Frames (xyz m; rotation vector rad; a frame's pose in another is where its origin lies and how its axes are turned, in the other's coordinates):
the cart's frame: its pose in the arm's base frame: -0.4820 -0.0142 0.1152 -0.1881 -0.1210 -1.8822
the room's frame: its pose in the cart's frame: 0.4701 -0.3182 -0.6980 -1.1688 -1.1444 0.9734
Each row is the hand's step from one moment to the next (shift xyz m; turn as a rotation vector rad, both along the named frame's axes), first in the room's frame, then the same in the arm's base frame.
Working: the room's frame: its pose in the arm's base frame: -0.9765 -0.4769 -0.4771 -1.7441 0.2796 -0.4882

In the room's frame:
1: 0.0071 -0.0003 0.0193 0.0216 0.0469 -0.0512
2: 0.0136 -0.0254 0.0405 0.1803 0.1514 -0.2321
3: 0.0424 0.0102 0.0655 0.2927 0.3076 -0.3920
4: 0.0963 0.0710 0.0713 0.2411 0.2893 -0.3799
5: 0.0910 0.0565 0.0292 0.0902 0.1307 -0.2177
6: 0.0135 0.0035 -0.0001 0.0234 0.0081 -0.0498
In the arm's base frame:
1: 0.0152 0.0137 -0.0018 -0.0014 -0.0647 -0.0331
2: 0.0290 0.0350 0.0201 0.0619 -0.3156 -0.0766
3: 0.0687 0.0359 -0.0137 0.0980 -0.5397 -0.1818
4: 0.1234 0.0032 -0.0644 0.0568 -0.5023 -0.1750
5: 0.0980 -0.0277 -0.0441 -0.0123 -0.2587 -0.0745
6: 0.0121 -0.0068 -0.0011 -0.0020 -0.0554 0.0046

